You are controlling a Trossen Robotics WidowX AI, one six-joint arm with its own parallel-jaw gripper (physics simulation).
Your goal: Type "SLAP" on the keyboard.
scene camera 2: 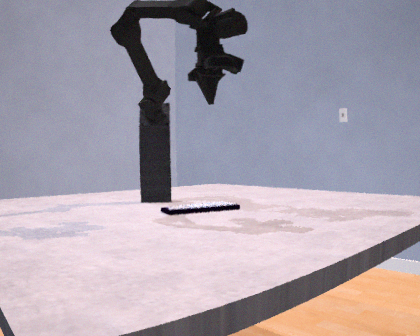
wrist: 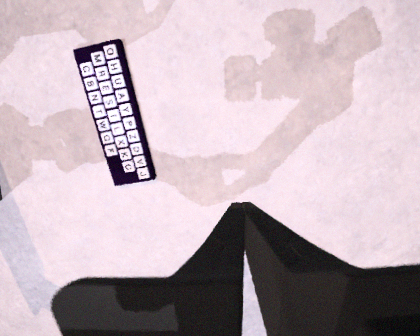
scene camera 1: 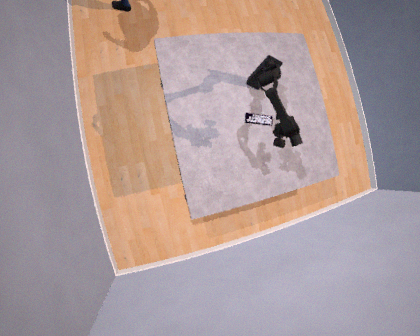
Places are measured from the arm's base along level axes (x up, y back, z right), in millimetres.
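Pixels of known places: gripper, fingertip midpoint: [scene camera 2: 210, 104] [wrist: 240, 211] [scene camera 1: 273, 132]; arm's base, origin of the base link: [scene camera 2: 153, 114] [scene camera 1: 271, 65].
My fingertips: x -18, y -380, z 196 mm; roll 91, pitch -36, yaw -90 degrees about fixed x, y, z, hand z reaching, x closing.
Ahead of a thing's pixels: the offset from my fingertips to its middle. Level surfaces: height alone.
The dark keyboard with white keys {dx -268, dy +118, dz -106 mm} [scene camera 1: 259, 119] [scene camera 2: 200, 209] [wrist: 115, 112] lies flat on the table {dx -277 mm} [scene camera 1: 220, 185] [scene camera 2: 100, 280]. In the wrist view its letters are turned sideways. The S key {dx -262, dy +106, dz -128 mm} [wrist: 109, 102] and the L key {dx -262, dy +125, dz -93 mm} [wrist: 117, 129] are in the middle row; the A key {dx -262, dy +85, dz -123 mm} [wrist: 121, 95] and the P key {dx -262, dy +105, dz -88 mm} [wrist: 129, 123] are in the row on the right. My gripper [scene camera 2: 211, 102] [wrist: 240, 211] is shut and empty, pointing down high above the table. In the wrist view its tips are right of and below the keyboard's J end. Scene camera 1 does not show the tips clearly.
The arm's dark base column [scene camera 2: 155, 165] stands on the table behind the keyboard. Shadows of the arm fall across the table and around the keyboard. A person's dark shoe [scene camera 1: 121, 5] shows on the wooden floor past the table. A wall outlet [scene camera 2: 343, 115] is at the right.
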